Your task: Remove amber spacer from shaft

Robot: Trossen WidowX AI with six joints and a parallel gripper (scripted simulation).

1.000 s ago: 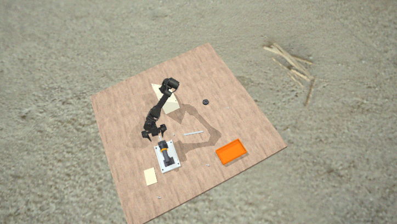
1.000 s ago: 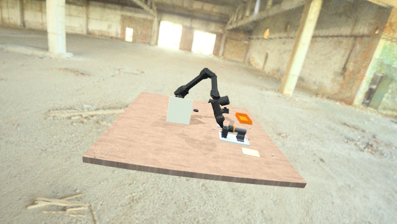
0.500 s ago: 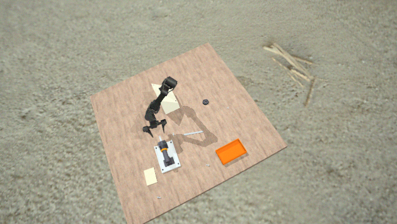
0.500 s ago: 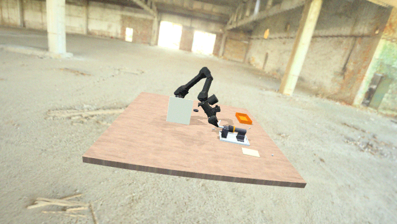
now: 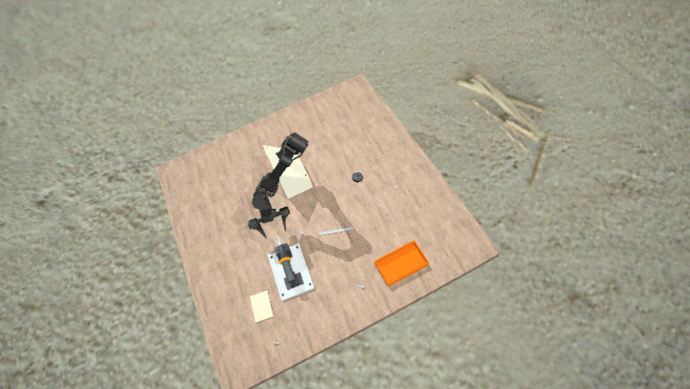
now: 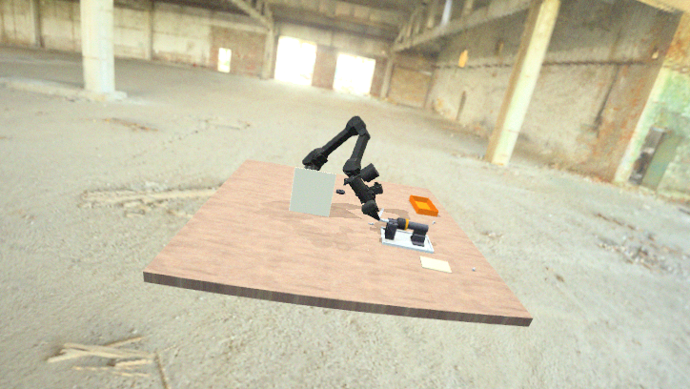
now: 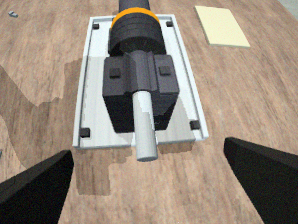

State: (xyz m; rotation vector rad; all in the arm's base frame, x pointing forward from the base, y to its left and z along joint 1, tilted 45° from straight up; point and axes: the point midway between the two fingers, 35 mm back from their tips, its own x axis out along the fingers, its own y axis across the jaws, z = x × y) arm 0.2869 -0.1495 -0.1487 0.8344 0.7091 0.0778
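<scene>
My gripper tip is 90 mm short of the shaft, 20 mm to the left of it and 20 mm above it. Round my gripper tip: amber spacer 120 mm ahead, 30 mm to the right, 20 mm below; dark spacer 90 mm ahead, 20 mm to the right, 20 mm below; grey rod 90 mm ahead, 240 mm to the left, 100 mm below.
</scene>
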